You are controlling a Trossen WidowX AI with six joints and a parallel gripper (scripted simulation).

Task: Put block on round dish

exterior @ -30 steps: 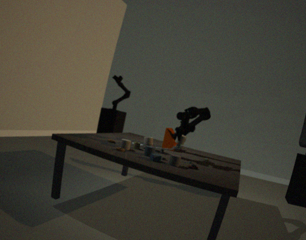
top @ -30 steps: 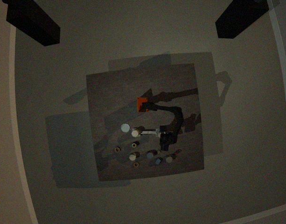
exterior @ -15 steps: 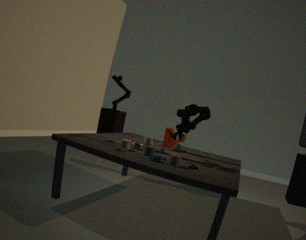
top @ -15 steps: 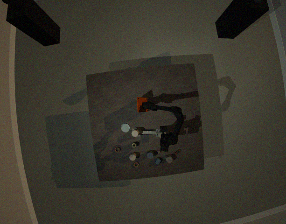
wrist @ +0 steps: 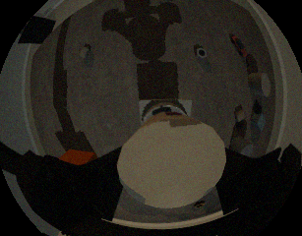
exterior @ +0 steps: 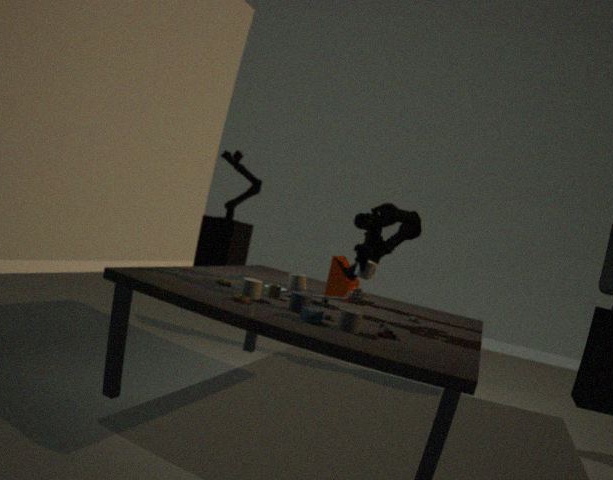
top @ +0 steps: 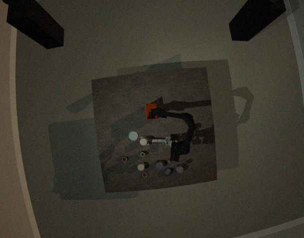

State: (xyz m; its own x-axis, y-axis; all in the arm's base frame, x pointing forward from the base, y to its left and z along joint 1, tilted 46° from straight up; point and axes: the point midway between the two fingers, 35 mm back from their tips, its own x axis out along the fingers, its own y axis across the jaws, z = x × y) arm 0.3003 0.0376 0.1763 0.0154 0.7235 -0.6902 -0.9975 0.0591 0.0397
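My gripper tip is now 80 mm above the bluish block and 10 mm to the left of it. The rest, counted from my gripper tip: blue cylinder (240 mm ahead, 150 mm to the right, 130 mm below); then toy (260 mm ahead, 190 mm to the left, 160 mm below); then balance (150 mm below, 140 mm to the right).
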